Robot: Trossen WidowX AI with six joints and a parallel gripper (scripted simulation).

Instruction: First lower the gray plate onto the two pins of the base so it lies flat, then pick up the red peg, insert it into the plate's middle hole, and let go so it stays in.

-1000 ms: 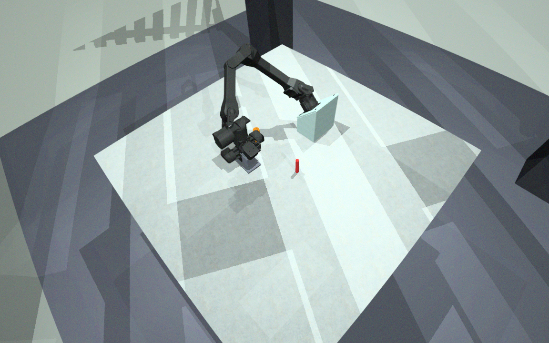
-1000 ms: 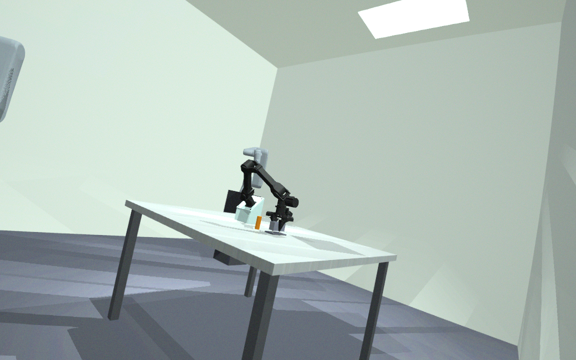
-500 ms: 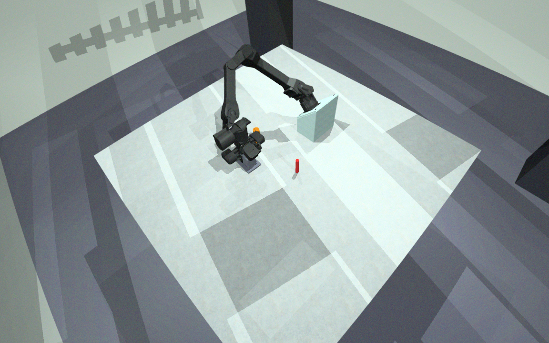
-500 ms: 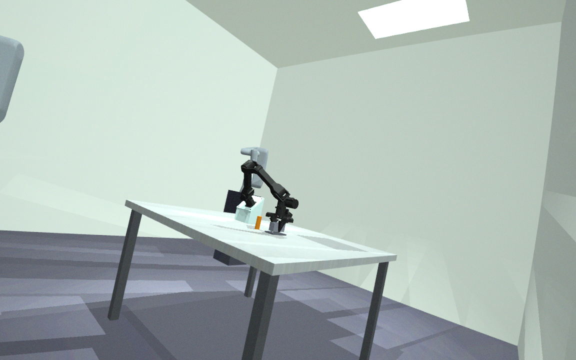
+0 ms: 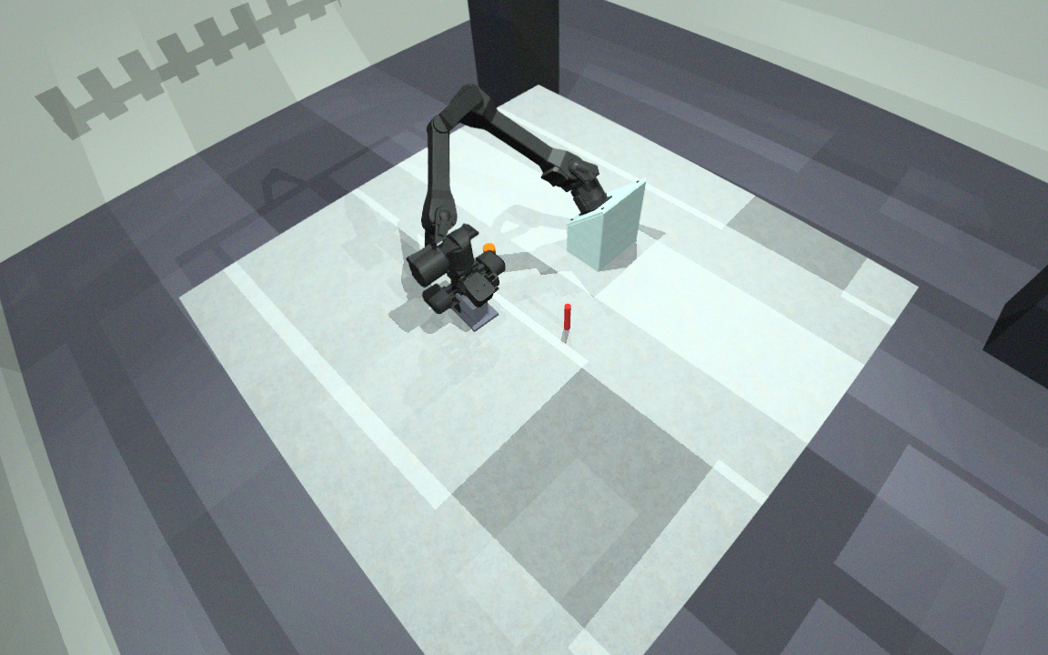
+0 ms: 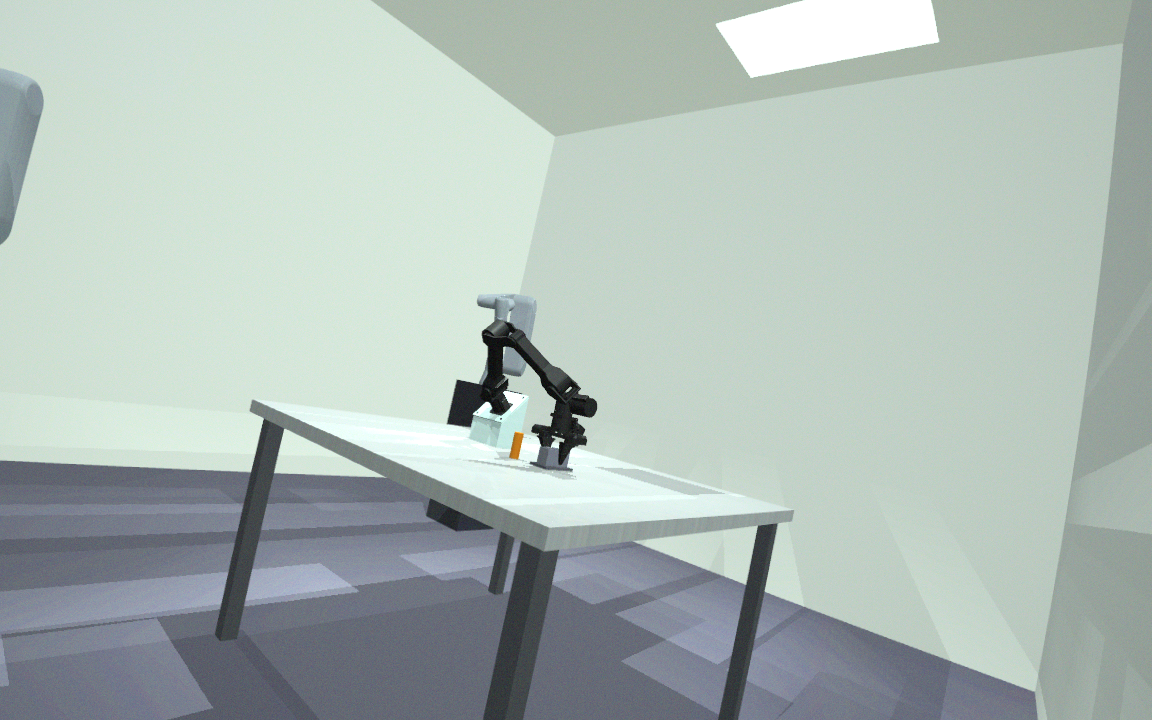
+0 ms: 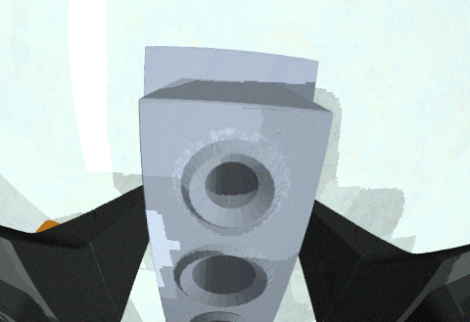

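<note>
My gripper tip is 10 mm above the dark base. Round my gripper tip: orange cylinder: 110 mm behind, 50 mm to the right, 20 mm above; then gray plate: 30 mm above; then red peg: 110 mm behind, 200 mm to the left, 20 mm above.
</note>
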